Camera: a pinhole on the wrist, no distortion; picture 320 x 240 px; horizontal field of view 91.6 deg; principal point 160.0 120.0 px. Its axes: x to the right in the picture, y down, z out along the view. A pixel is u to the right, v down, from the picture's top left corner.
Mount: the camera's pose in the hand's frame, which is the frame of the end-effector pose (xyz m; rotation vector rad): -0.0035 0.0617 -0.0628 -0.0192 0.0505 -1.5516
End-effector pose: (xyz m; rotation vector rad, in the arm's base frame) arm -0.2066 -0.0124 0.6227 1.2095 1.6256 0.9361
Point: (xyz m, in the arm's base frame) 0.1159 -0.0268 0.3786
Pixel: 223.0 110.2
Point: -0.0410 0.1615 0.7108
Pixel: 73.3 214.0
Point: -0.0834 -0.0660 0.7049
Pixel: 113.1 24.1
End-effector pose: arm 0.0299 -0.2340 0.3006 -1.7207 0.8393 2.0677
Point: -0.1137 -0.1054 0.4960
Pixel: 173.4 13.9
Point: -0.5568 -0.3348 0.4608
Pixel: 23.3 112.5
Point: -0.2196 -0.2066 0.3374
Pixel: 116.4 125.0
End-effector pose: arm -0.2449 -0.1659 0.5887 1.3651 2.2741 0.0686
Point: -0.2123 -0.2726 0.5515
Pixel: 274.3 8.3
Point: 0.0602 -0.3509 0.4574
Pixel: 127.8 11.1
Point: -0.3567 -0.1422 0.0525
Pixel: 249.6 195.0
